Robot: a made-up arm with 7 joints. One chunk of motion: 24 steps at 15 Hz.
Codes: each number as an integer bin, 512 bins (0 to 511) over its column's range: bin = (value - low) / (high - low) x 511, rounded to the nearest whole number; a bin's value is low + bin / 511 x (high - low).
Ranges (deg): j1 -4..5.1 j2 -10.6..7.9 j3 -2.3..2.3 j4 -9.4..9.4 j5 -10.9..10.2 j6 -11.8..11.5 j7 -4..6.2
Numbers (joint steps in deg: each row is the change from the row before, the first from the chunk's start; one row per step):
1: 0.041 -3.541 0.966 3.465 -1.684 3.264 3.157
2: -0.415 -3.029 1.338 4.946 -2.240 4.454 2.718
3: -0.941 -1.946 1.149 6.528 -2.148 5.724 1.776
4: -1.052 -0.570 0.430 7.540 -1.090 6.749 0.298
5: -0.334 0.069 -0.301 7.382 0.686 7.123 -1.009
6: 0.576 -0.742 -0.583 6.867 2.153 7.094 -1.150
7: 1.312 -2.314 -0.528 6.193 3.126 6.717 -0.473
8: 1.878 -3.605 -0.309 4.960 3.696 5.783 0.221
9: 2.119 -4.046 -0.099 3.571 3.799 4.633 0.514
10: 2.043 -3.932 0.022 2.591 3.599 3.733 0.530
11: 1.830 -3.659 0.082 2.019 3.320 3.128 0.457
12: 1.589 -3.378 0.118 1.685 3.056 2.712 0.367
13: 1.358 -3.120 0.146 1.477 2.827 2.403 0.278
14: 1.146 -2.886 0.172 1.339 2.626 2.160 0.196
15: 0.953 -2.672 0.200 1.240 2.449 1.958 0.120
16: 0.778 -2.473 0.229 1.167 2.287 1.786 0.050
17: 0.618 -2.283 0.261 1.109 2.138 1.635 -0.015
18: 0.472 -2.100 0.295 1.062 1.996 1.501 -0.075
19: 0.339 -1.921 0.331 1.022 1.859 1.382 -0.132
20: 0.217 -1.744 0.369 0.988 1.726 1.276 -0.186
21: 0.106 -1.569 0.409 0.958 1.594 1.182 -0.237
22: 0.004 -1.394 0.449 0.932 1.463 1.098 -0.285
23: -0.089 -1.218 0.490 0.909 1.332 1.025 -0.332
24: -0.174 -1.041 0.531 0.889 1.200 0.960 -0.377
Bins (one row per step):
1: 227 195 363 350 223 330 359
2: 201 209 404 390 210 356 337
3: 172 239 383 433 212 384 289
4: 166 277 303 460 238 407 215
5: 206 295 222 456 281 415 150
6: 257 272 191 442 316 414 143
7: 298 229 197 424 340 406 177
8: 330 193 221 390 353 386 211
9: 344 181 245 353 356 360 226
10: 339 184 258 326 351 341 227
11: 327 192 265 310 344 327 223
12: 314 199 269 301 338 318 219
13: 301 207 272 296 332 311 214
14: 289 213 275 292 328 306 210
15: 278 219 278 289 323 302 206
16: 268 224 281 287 319 298 203
17: 259 230 284 286 316 295 200
18: 251 235 288 284 312 292 197
19: 244 240 292 283 309 289 194
20: 237 245 296 282 306 287 191
21: 231 249 301 282 303 285 189
22: 225 254 305 281 299 283 186
23: 220 259 310 280 296 281 184
24: 215 264 314 280 293 280 182

